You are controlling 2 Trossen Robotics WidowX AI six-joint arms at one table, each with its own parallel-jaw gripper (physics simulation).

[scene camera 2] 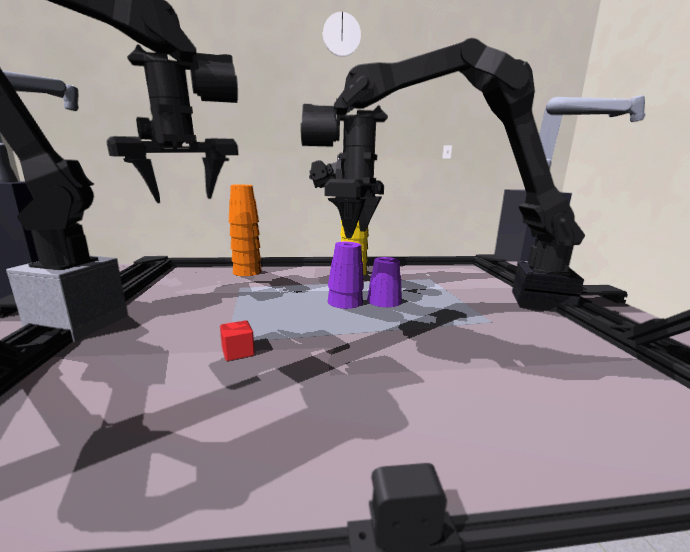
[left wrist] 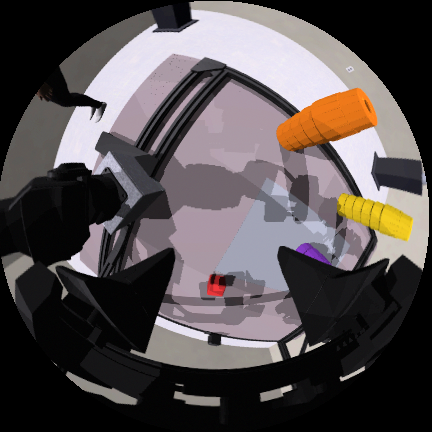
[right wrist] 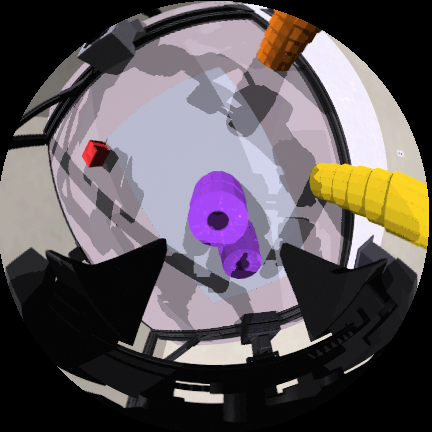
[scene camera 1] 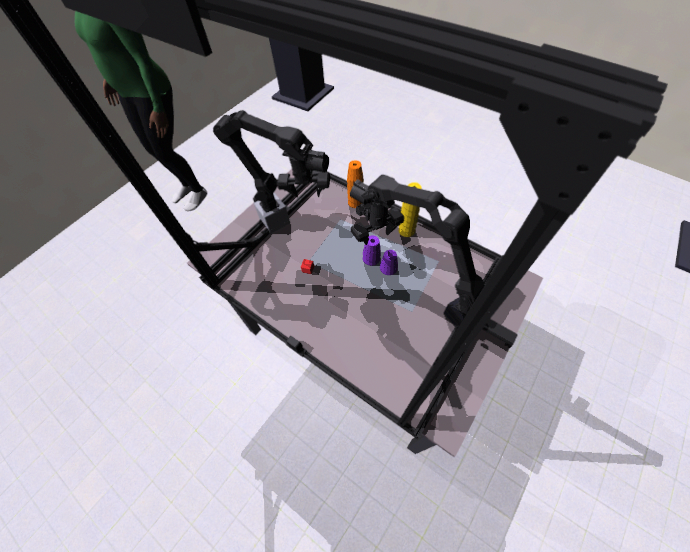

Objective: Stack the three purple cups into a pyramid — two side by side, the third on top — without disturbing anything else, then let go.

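Places are measured from the left arm's base along level axes (x right, y ahead, z up), in metres.
Where they show: left gripper, fingertip midpoint: (scene camera 2: 185, 200) (left wrist: 227, 253) (scene camera 1: 308, 196); right gripper, fingertip midpoint: (scene camera 2: 356, 234) (right wrist: 225, 247) (scene camera 1: 376, 239); left arm's base, origin of the base link: (scene camera 2: 65, 263) (left wrist: 106, 194) (scene camera 1: 269, 204); right arm's base, origin of the base link: (scene camera 2: 548, 269) (right wrist: 259, 338) (scene camera 1: 468, 308).
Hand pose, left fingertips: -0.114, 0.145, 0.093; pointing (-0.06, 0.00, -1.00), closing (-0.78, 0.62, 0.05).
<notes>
Things, the pixels of their top centre, and the offset from my left fingertips, as dx, dy, dz. Level surfaces: height alone.
- short stack, middle of its top: (right wrist: 222, 221) (scene camera 2: 349, 243) (scene camera 1: 373, 240) -0.111, +0.267, -0.079
- pale blue-grey mat, its level: dz -0.199
- single purple cup, middle of its top: (right wrist: 245, 265) (scene camera 2: 388, 259) (scene camera 1: 391, 254) -0.139, +0.342, -0.112
- tall orange cup stack, middle of its top: (left wrist: 367, 106) (scene camera 2: 240, 185) (scene camera 1: 354, 165) -0.231, -0.021, +0.016
- yellow stack, middle of its top: (left wrist: 400, 223) -0.317, +0.237, +0.016
- red cube, middle of its top: (scene camera 2: 236, 327) (right wrist: 88, 153) (left wrist: 216, 290) (scene camera 1: 306, 263) +0.127, +0.156, -0.159
Two purple cups, one nested over the other as a short stack (scene camera 1: 371, 254) (scene camera 2: 345, 277) (right wrist: 219, 187), stand upside down on the pale blue-grey mat (scene camera 1: 339, 247) (scene camera 2: 276, 316) (right wrist: 165, 135). A single purple cup (scene camera 1: 389, 263) (scene camera 2: 385, 284) (right wrist: 249, 246) stands upside down close on its right in scene camera 2, with a narrow gap. My right gripper (scene camera 2: 357, 231) (right wrist: 225, 247) is open and empty, pointing down above the nested pair. My left gripper (scene camera 2: 184, 199) (left wrist: 227, 253) is open and empty, high over the left side. Its finger partly hides purple in the left wrist view.
A tall orange cup stack (scene camera 1: 354, 172) (scene camera 2: 244, 230) (left wrist: 330, 120) stands at the back left. A yellow stack (scene camera 1: 408, 218) (left wrist: 375, 217) (right wrist: 370, 195) stands behind the purple cups. A red cube (scene camera 1: 307, 266) (scene camera 2: 237, 340) (right wrist: 95, 153) lies just off the mat's front left.
</notes>
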